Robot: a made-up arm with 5 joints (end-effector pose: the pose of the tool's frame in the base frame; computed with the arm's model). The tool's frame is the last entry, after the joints. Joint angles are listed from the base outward.
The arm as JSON. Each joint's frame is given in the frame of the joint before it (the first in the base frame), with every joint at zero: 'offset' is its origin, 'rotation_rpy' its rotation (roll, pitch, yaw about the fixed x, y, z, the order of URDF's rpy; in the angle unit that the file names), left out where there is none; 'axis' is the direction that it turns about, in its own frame. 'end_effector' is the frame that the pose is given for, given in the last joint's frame.
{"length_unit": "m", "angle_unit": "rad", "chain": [
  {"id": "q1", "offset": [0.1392, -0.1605, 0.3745], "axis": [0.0, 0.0, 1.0]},
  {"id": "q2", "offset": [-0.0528, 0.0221, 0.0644], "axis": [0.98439, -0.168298, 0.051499]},
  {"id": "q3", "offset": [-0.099, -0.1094, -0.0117], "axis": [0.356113, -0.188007, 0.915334]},
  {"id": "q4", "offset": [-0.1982, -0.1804, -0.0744], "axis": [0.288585, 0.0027, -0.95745]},
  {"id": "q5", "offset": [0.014, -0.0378, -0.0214], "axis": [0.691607, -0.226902, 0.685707]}
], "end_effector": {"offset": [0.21, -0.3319, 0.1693], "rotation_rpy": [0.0, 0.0, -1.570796]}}
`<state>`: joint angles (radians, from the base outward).
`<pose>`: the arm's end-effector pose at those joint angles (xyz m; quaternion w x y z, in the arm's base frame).
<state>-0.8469 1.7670 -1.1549 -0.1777 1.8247</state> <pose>0.1567 -0.0701 0.0533 0.1397 0.9600 -0.0255 -0.2414</pose>
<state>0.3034 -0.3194 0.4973 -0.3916 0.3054</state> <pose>0.4198 -0.4347 0.5525 0.9921 -0.0266 0.0220 -0.1206</pose>
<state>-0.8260 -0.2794 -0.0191 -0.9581 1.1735</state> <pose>0.1160 -0.2407 0.3849 0.8774 0.1188 0.2802 -0.3709</pose>
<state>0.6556 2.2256 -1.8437 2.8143 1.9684</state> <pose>-0.3368 -0.5547 0.8083 0.1651 -0.1555 -0.1060 -0.9681</pose>
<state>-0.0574 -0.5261 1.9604 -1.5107 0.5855</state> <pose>-0.1613 -0.1145 0.5424 0.5587 0.0625 0.0274 0.8265</pose>
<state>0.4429 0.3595 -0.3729 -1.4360 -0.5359</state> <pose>0.1681 -0.3554 0.5872 0.9397 -0.0777 -0.2604 -0.2079</pose>
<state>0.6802 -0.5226 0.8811 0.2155 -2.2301</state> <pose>0.2425 -0.3681 0.8318 0.3113 -0.3255 -0.6316 -0.6310</pose>
